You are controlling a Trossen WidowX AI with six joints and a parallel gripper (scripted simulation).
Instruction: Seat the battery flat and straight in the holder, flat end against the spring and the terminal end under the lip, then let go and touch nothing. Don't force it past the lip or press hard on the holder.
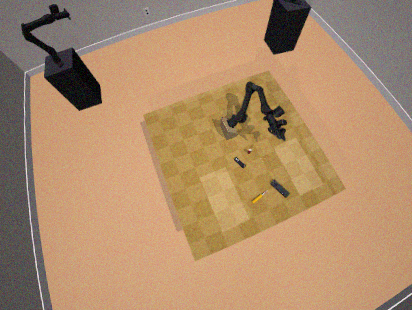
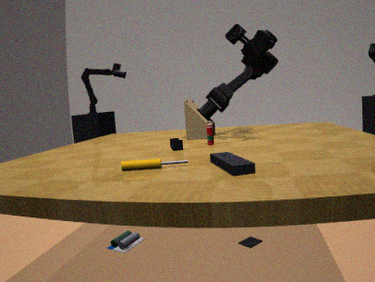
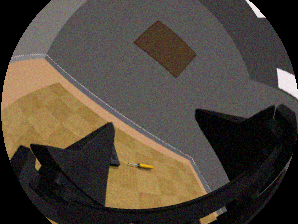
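The battery is 280 mm below my gripper tip, 160 mm to the right of it and 80 mm behind it. Also, from my gripper tip: dark flat tile: 510 mm below, 230 mm ahead, 10 mm to the right; then yellow-handled screwdriver: 300 mm below, 270 mm ahead, 210 mm to the right; then black block: 300 mm below, 270 mm ahead, 50 mm to the right.
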